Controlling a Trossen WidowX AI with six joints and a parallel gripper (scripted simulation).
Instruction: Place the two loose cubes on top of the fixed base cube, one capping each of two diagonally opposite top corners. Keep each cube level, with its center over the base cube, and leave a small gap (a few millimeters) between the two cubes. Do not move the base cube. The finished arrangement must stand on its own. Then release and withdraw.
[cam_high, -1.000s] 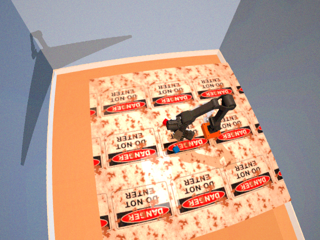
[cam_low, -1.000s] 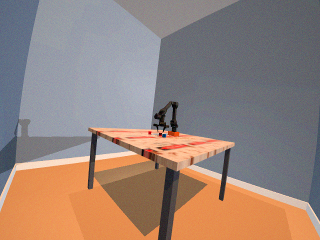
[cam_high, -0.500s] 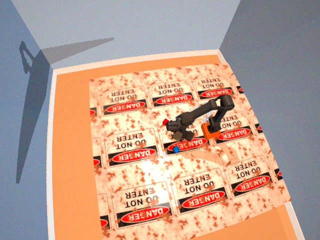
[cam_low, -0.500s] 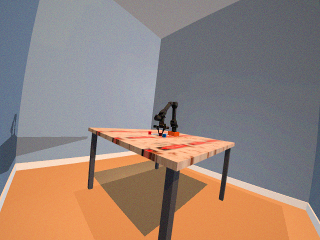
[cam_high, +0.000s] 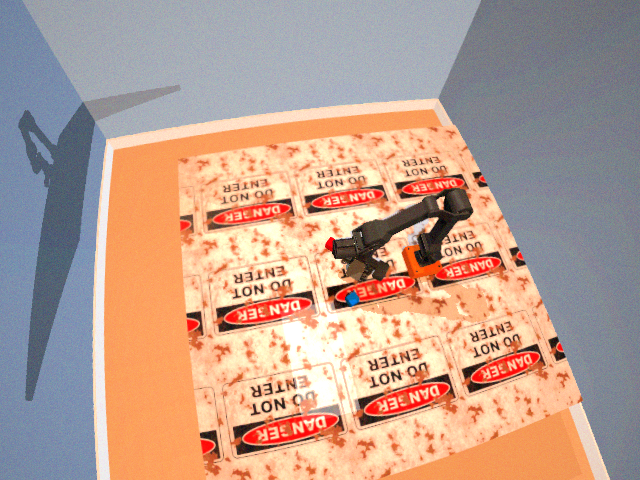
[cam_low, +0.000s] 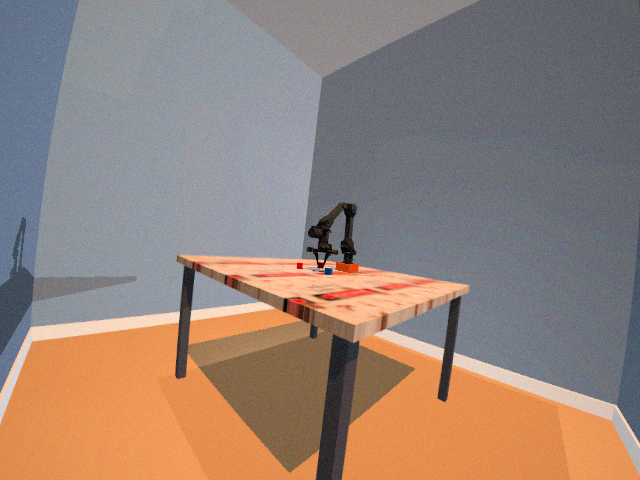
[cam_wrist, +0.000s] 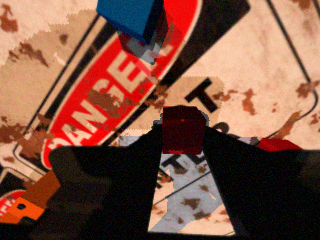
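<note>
Right now the blue base cube is 50 mm ahead of my gripper tip, 90 mm to the left of it and 20 mm below it.
</note>
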